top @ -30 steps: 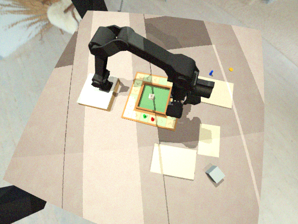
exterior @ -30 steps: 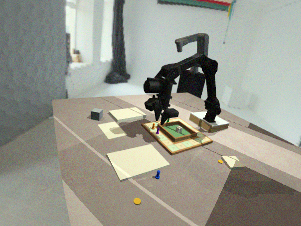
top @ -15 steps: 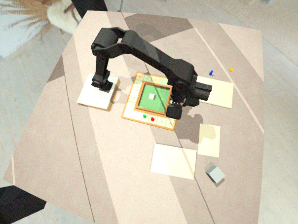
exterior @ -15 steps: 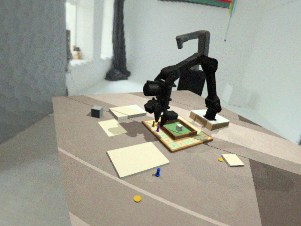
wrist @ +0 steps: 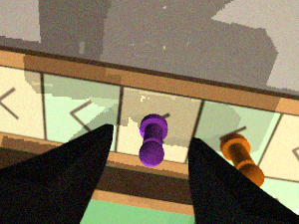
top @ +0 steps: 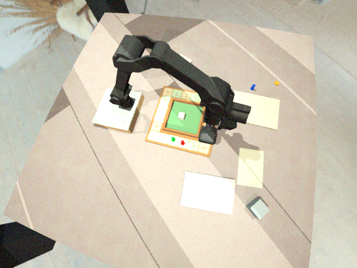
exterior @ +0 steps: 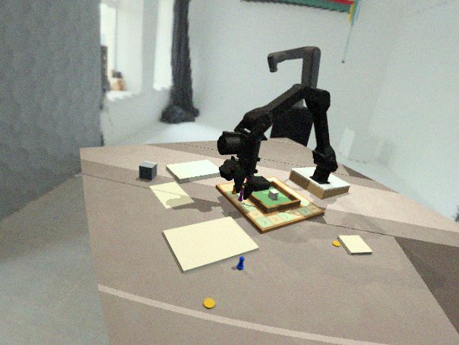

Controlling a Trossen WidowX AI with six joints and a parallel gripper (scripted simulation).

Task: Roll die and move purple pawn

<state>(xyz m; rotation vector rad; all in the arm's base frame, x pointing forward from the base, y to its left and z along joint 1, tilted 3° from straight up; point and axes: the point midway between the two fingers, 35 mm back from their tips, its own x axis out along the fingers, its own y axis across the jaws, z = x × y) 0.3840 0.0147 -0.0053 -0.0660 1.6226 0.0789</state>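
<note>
My gripper tip is now 50 mm to the left of the orange pawn. Round my gripper tip: purple pawn right at my gripper tip; die 130 mm behind, 10 mm to the left; green tray 120 mm behind, 10 mm to the left, 20 mm below.
</note>
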